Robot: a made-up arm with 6 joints. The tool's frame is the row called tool.
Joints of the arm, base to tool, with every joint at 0 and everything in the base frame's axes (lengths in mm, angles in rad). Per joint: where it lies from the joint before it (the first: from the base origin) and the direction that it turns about. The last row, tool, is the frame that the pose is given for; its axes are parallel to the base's.
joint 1: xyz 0 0 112.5 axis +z
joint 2: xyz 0 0 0 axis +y
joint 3: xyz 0 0 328.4 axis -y
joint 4: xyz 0 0 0 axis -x
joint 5: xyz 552.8 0 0 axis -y
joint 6: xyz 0 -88.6 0 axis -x
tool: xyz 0 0 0
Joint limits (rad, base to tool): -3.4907..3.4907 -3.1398..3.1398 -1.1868..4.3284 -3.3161..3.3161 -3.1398..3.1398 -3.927..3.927
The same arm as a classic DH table. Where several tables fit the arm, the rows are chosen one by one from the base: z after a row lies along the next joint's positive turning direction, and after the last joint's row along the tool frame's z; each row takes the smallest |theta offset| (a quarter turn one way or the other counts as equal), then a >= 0, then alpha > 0; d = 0 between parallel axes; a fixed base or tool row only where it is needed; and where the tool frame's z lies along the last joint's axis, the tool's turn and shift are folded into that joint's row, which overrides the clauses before.
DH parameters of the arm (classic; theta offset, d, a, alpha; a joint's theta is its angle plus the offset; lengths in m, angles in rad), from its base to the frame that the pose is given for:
joint 1: 0 0.1125 0 -1.5708
joint 2: -1.5708 0 0.3284 3.1416
joint 3: 0 0 0 -1.5708
joint 4: 0 -0.5528 0 1.5708
joint 5: 0 0.0886 0 -1.5708
joint 6: 1.5708 0 0 1.5708
tool (fixed): -1.5708 0 0 0
Joint limits (rad, base to tool): -3.4907..3.4907 -3.1398..3.1398 -1.1868..4.3284 -3.3161..3.3161 -3.1398..3.1398 -3.927..3.927

